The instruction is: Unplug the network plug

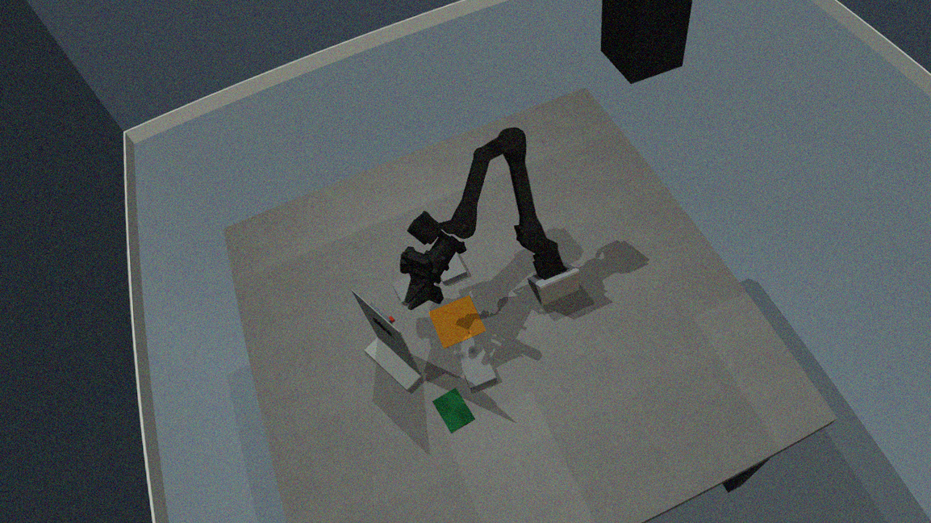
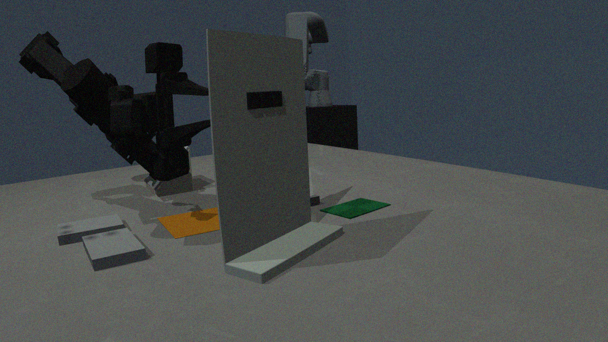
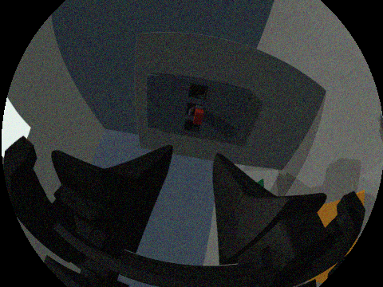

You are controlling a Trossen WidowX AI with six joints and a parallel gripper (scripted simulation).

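The network plug lies 60 mm ahead of my gripper tip and 20 mm to the left of it. From my gripper tip the other things lie so: green square: 10 mm behind, 220 mm to the left, 180 mm below; then orange square: 100 mm behind, 10 mm to the right, 180 mm below; then upright grey panel: 80 mm ahead, 30 mm to the left, 60 mm below.
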